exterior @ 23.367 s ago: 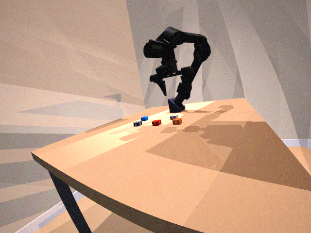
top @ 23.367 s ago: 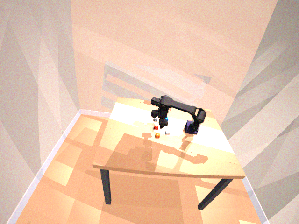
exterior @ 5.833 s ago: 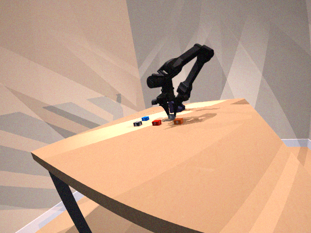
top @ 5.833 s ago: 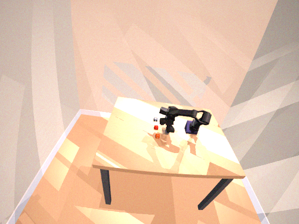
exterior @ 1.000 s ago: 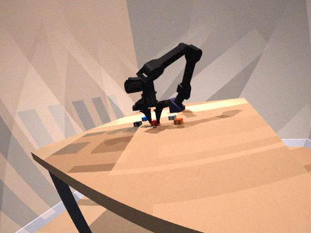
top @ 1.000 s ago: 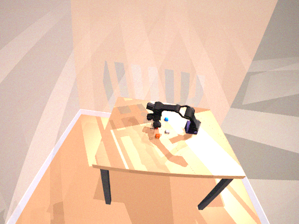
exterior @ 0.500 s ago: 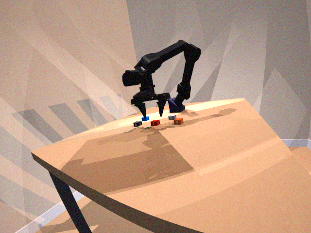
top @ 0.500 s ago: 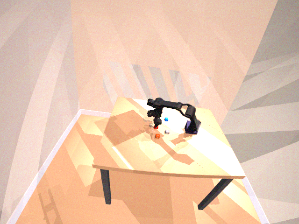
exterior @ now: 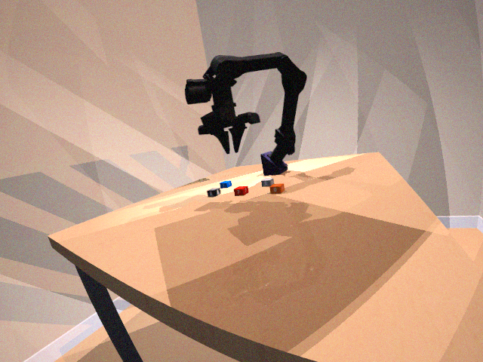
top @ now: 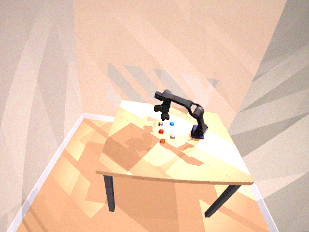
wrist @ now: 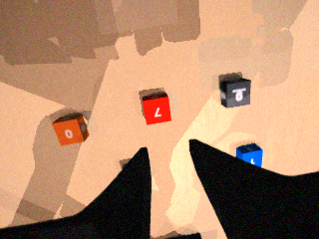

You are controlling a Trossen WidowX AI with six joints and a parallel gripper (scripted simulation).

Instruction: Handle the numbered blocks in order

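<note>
The dark block lies 10 cm to the right of my gripper tip and 12 cm below it. The rest, counted from my gripper tip: red block 1 cm behind, 12 cm below; orange block 2 cm behind, 11 cm to the left, 12 cm below; grey block 11 cm behind, 4 cm to the left, 12 cm below.
</note>
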